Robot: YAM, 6 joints.
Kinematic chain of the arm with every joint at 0, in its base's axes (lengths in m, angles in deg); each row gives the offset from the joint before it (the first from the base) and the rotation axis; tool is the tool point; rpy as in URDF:
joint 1: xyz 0 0 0.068 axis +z
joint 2: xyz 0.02 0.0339 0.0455 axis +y
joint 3: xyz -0.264 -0.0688 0 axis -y
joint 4: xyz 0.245 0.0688 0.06 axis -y
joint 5: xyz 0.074 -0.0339 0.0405 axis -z
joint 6: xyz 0.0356 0 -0.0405 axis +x
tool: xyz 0 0 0 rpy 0 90 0
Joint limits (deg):
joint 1: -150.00..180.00
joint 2: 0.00..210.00
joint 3: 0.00..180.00
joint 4: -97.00..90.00
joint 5: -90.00..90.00
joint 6: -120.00..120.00
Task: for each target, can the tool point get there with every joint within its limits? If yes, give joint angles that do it. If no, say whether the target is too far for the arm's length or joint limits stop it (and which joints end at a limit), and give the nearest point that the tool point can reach.
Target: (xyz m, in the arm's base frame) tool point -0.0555 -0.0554 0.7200
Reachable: yes | joints 50.31 85.35 165.70 42.21 -11.90 -77.08
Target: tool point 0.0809 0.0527 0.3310
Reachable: yes | joints 52.69 21.62 32.87 -2.48 65.42 -25.35
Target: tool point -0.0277 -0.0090 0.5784
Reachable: yes | joints -21.38 43.98 76.08 73.58 31.19 -19.50
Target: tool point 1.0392 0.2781 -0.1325
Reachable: no: too far | nearest point 0.6081 0.1627 -0.0285 | short by 0.458 m
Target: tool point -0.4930 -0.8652 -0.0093
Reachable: no: too far | nearest point -0.3173 -0.5569 0.0354 | short by 0.358 m
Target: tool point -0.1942 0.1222 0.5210
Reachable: yes | joints 140.40 73.61 75.78 62.92 -56.46 20.93
